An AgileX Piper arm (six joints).
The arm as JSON. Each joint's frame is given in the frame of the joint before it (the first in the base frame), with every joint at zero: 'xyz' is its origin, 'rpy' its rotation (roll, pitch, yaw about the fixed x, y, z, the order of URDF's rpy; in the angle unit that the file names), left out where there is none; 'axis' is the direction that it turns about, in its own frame. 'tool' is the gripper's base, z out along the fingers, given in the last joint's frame.
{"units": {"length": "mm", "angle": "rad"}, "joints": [
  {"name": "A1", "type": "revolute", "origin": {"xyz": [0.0, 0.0, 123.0]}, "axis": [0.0, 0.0, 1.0]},
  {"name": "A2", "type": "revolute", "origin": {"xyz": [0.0, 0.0, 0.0], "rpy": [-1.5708, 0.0, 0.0]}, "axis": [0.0, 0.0, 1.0]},
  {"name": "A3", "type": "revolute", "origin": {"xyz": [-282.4, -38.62, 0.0]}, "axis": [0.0, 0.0, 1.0]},
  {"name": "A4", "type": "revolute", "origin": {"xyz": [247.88, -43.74, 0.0], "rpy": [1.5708, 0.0, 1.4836]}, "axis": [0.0, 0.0, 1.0]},
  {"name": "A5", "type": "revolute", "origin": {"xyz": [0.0, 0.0, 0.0], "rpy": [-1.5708, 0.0, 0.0]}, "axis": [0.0, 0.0, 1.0]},
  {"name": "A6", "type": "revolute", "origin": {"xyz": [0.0, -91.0, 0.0], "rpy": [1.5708, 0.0, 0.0]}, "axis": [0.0, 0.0, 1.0]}
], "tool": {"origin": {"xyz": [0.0, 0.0, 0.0]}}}
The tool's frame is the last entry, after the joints.
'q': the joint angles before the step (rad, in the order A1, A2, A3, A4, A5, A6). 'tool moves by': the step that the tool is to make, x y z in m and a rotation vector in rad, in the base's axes. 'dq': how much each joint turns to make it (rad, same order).
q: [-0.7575 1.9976 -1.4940 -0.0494 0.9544 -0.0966]
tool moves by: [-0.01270 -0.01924 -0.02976 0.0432 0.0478 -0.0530]
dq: [-0.0543 0.0727 0.0000 -0.0039 -0.0084 0.0008]
